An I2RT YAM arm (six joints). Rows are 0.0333 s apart.
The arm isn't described. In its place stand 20 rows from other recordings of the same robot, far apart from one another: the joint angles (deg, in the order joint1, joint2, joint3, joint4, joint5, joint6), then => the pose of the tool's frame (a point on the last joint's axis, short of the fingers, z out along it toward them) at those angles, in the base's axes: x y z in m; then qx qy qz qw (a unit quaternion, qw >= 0).
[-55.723 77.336 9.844 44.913 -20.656 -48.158] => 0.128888 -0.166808 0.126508 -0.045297 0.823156 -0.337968 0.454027
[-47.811 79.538 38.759 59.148 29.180 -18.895] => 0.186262 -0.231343 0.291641 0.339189 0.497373 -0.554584 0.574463
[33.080 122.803 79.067 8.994 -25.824 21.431] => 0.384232 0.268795 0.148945 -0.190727 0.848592 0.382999 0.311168
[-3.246 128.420 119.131 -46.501 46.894 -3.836] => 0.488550 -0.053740 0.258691 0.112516 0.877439 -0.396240 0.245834
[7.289 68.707 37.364 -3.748 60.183 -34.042] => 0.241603 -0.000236 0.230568 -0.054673 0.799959 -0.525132 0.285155
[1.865 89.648 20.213 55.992 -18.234 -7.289] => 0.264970 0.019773 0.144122 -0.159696 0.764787 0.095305 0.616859
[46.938 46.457 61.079 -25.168 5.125 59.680] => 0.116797 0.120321 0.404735 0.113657 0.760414 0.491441 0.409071
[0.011 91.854 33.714 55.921 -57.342 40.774] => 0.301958 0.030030 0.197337 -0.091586 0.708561 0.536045 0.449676
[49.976 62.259 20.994 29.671 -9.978 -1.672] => 0.141699 0.178319 0.208751 -0.385757 0.670939 0.319128 0.546982
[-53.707 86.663 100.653 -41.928 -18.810 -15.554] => 0.200444 -0.253549 0.444045 0.196680 0.826477 -0.173794 0.498045
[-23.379 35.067 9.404 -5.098 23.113 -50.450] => 0.125220 -0.069357 0.158562 -0.103077 0.851221 -0.430076 0.282546
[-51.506 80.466 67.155 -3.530 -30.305 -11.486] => 0.218683 -0.246120 0.345492 0.118863 0.781623 -0.121537 0.600138
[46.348 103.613 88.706 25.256 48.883 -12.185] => 0.316327 0.292720 0.382538 -0.007832 0.663982 -0.047937 0.746169
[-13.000 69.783 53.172 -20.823 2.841 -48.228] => 0.260430 -0.061936 0.282101 -0.260773 0.857641 -0.244559 0.369650
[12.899 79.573 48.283 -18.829 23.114 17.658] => 0.277213 0.049149 0.215258 0.106505 0.917358 -0.093628 0.371948
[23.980 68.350 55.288 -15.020 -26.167 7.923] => 0.238761 0.123386 0.312079 -0.231969 0.810824 0.324352 0.428428
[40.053 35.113 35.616 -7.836 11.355 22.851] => 0.124316 0.095353 0.313600 -0.047143 0.748563 0.279547 0.599403
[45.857 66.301 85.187 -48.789 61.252 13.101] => 0.165357 0.125564 0.445884 0.034708 0.786564 -0.171835 0.592103
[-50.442 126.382 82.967 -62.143 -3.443 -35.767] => 0.235007 -0.281142 0.095721 -0.130514 -0.981721 -0.114180 0.078438
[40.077 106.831 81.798 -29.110 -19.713 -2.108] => 0.303538 0.271088 0.229750 -0.386510 0.855629 0.252673 0.233806
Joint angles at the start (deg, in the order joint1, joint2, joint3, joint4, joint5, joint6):
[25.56 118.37 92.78 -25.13 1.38 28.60]
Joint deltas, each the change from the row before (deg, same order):
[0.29 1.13 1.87 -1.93 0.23 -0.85]
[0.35 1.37 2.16 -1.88 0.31 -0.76]
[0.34 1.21 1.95 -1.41 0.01 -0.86]
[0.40 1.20 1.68 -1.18 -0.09 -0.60]
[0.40 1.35 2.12 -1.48 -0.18 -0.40]
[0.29 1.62 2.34 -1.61 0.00 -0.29]
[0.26 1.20 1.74 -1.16 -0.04 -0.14]
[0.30 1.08 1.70 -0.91 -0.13 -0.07]
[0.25 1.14 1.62 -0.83 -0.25 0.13]
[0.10 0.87 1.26 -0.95 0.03 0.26]
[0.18 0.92 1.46 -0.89 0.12 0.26]
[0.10 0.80 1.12 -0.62 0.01 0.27]
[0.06 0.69 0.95 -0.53 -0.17 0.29]
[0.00 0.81 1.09 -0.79 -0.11 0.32]
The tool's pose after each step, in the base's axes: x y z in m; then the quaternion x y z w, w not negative. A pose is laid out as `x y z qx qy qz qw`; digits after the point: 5 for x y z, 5 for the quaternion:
0.41903 0.20191 0.20851 0.02025 0.94496 0.13526 0.29722
0.42186 0.20625 0.20749 0.01185 0.94813 0.12782 0.29080
0.42447 0.21066 0.20702 0.00185 0.95004 0.12394 0.28646
0.42645 0.21544 0.20533 -0.00680 0.95191 0.12151 0.28115
0.42894 0.22061 0.20442 -0.01405 0.95373 0.12023 0.27521
0.43235 0.22515 0.20227 -0.01904 0.95595 0.11692 0.26857
0.43462 0.22888 0.20065 -0.02260 0.95744 0.11518 0.26367
0.43671 0.23301 0.20000 -0.02607 0.95809 0.11560 0.26079
0.43891 0.23684 0.19842 -0.02775 0.95894 0.11702 0.25687
0.44055 0.23870 0.19697 -0.02643 0.96034 0.11547 0.25243
0.44233 0.24139 0.19620 -0.02553 0.96119 0.11420 0.24983
0.44400 0.24330 0.19484 -0.02413 0.96194 0.11377 0.24726
0.44544 0.24482 0.19356 -0.02265 0.96263 0.11475 0.24425
0.44713 0.24583 0.19172 -0.02029 0.96389 0.11426 0.23970

